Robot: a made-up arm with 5 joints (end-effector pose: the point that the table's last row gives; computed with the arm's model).
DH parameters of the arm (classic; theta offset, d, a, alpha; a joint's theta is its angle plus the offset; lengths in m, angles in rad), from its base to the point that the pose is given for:
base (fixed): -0.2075 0 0.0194 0
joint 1: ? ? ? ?
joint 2: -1.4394 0 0.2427 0
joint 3: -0.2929 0 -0.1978 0
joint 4: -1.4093 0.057 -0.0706 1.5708
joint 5: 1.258 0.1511 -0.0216 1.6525
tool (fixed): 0.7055 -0.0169 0 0
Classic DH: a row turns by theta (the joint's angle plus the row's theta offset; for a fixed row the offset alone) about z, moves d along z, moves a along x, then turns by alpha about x.
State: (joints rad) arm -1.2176 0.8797 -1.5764 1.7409 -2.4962
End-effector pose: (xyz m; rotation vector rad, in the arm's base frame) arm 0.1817 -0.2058 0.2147 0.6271 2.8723 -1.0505
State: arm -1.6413 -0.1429 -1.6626 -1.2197 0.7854
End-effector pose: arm 0.0410 -0.1191 0.8245 1.8067 -0.3195 0.8401
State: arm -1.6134 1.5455 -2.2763 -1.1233 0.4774
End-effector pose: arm 0.0302 -0.5144 0.3183 2.7960 -1.0493 0.3285
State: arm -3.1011 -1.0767 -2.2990 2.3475 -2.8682
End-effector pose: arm 0.1460 -0.0768 0.6364 -0.5023 -0.2976 2.2784
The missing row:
joint 1: 0.2075 0.3452 -0.0089 -1.5708
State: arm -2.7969 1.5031 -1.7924 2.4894 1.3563
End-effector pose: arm -0.1216 -0.0880 0.1926 1.2058 0.0526 -0.1681
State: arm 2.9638 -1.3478 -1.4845 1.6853 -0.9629
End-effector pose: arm 0.0356 -0.0749 0.6500 -0.8776 1.7136 1.0030
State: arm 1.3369 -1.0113 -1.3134 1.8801 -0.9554
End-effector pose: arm -0.0280 0.0864 0.5604 0.0846 1.6766 -0.7513
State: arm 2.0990 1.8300 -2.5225 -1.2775 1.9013
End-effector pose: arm -0.2611 0.3955 0.2270 0.2473 -1.6135 0.7111
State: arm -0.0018 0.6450 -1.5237 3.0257 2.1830
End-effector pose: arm 0.1985 0.0430 0.4636 -0.4617 2.3917 1.7968
